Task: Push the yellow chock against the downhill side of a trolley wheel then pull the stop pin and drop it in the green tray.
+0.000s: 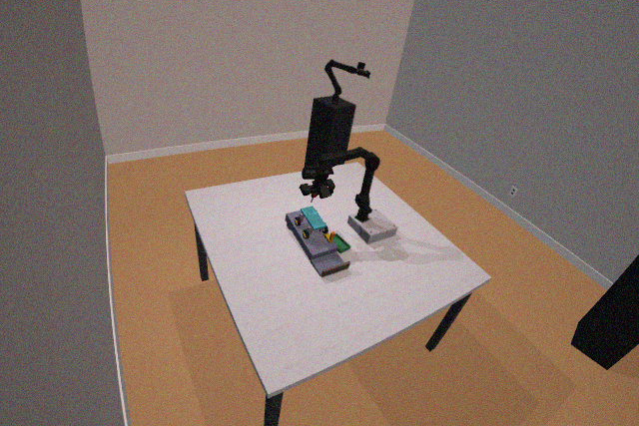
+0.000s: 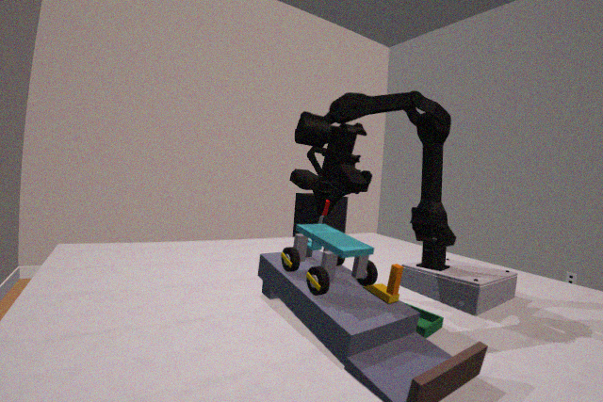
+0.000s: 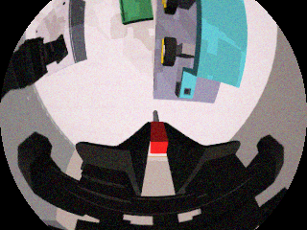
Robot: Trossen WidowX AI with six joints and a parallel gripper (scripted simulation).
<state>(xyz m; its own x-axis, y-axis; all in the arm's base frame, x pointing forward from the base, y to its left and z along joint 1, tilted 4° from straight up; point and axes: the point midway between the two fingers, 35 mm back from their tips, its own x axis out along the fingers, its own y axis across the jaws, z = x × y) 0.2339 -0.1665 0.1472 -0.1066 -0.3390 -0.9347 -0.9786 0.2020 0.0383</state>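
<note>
The green tray lies 1 cm behind my gripper tip, 22 cm to the left of it and 18 cm below it. From my gripper tip the other things lie so: grey ramp (10 cm ahead, 11 cm to the left, 13 cm below); then trolley (9 cm ahead, 11 cm to the left, 6 cm below); then stop pin (right at my gripper tip).
</note>
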